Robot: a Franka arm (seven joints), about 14 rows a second.
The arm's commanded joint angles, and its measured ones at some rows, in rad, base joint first. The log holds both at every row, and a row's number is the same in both.
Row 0, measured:
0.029, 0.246, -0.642, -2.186, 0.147, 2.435, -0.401
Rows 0 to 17, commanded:
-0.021, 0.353, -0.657, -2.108, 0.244, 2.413, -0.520
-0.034, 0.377, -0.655, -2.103, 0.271, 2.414, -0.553
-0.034, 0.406, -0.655, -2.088, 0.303, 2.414, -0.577
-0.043, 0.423, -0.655, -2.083, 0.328, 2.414, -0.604
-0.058, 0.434, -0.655, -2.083, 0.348, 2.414, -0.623
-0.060, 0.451, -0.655, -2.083, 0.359, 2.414, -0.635
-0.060, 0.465, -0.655, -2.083, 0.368, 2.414, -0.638
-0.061, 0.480, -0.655, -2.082, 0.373, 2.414, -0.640
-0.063, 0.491, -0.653, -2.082, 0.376, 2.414, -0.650
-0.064, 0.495, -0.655, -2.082, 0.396, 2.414, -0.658
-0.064, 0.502, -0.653, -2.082, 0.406, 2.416, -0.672
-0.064, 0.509, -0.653, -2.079, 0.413, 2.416, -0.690
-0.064, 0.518, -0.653, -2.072, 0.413, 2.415, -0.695
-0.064, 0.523, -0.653, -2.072, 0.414, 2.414, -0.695
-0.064, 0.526, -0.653, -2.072, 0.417, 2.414, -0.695
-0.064, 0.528, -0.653, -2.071, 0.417, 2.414, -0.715
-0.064, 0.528, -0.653, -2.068, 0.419, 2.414, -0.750
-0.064, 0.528, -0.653, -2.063, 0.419, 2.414, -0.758
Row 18, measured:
-0.055, 0.512, -0.653, -2.099, 0.393, 2.435, -0.705
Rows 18 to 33, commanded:
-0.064, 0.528, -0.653, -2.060, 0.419, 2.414, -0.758
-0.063, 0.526, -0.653, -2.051, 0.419, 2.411, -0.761
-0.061, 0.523, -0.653, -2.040, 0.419, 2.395, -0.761
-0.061, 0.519, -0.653, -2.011, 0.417, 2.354, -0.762
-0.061, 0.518, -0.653, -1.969, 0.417, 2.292, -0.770
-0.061, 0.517, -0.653, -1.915, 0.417, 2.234, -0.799
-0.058, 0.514, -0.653, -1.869, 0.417, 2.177, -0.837
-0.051, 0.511, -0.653, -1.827, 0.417, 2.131, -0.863
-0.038, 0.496, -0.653, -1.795, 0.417, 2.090, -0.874
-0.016, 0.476, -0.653, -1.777, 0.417, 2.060, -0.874
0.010, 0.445, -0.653, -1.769, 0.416, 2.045, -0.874
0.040, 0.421, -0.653, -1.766, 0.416, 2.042, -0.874
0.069, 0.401, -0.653, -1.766, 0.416, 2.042, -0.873
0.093, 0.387, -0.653, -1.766, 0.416, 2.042, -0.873
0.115, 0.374, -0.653, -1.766, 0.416, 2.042, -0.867
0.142, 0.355, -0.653, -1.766, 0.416, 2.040, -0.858
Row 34, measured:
0.106, 0.398, -0.646, -1.754, 0.403, 2.060, -0.852
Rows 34 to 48, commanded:
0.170, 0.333, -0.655, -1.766, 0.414, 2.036, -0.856
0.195, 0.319, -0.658, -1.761, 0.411, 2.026, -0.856
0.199, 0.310, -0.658, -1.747, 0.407, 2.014, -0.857
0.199, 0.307, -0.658, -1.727, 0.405, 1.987, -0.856
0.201, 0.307, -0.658, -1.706, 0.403, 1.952, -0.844
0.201, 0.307, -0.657, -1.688, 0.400, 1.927, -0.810
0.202, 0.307, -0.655, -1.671, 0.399, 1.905, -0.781
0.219, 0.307, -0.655, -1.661, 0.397, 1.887, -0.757
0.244, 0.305, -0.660, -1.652, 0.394, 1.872, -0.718
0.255, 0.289, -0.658, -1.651, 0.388, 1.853, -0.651
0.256, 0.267, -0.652, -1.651, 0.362, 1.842, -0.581
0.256, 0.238, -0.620, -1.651, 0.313, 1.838, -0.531
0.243, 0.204, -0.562, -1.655, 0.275, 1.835, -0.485
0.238, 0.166, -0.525, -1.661, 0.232, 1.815, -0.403
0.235, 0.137, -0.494, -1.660, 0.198, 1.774, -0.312
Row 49, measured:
0.246, 0.225, -0.554, -1.643, 0.263, 1.833, -0.446
